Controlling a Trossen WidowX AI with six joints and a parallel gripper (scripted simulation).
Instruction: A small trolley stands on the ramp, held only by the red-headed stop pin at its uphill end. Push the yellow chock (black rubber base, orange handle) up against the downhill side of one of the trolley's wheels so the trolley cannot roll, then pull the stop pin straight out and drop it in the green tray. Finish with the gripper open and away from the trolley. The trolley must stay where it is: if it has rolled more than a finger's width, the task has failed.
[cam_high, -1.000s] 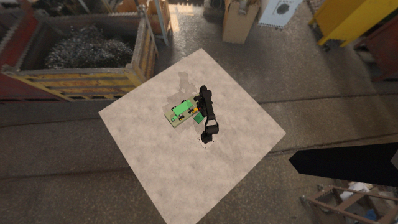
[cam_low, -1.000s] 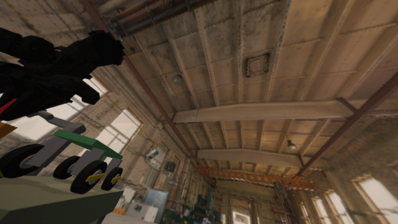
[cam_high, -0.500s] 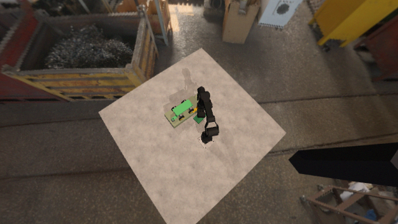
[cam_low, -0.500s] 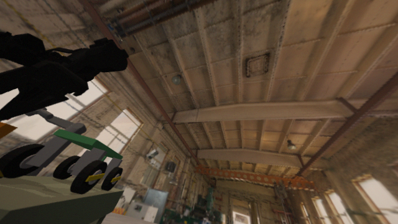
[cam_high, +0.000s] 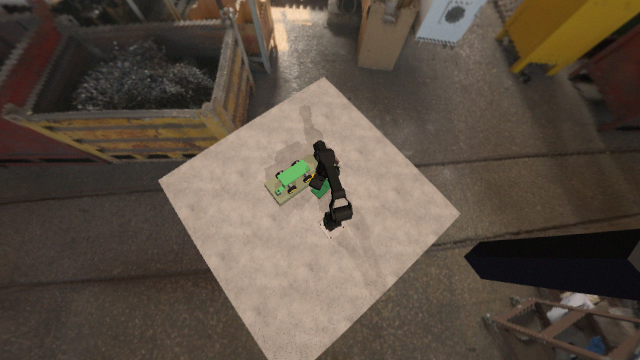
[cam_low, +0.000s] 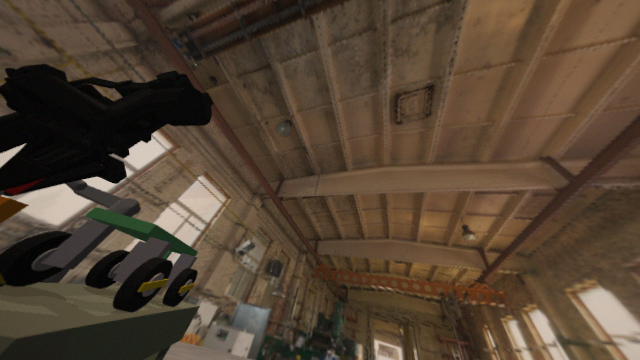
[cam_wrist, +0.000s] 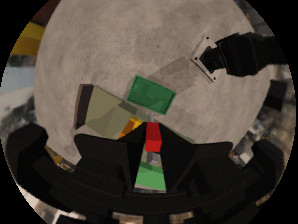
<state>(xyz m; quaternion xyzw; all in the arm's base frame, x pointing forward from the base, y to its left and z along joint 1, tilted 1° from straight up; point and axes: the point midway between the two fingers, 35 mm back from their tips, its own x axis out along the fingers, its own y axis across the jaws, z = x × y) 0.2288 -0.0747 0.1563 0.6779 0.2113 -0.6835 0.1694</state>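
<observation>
My gripper tip is now 2 cm past the green tray and 14 cm above it. The rest, counted from my gripper tip: trolley: 10 cm ahead, 11 cm to the left, 2 cm below; then yellow chock: 5 cm ahead, 1 cm to the left, 5 cm below; then red-headed stop pin: right at my gripper tip.
</observation>
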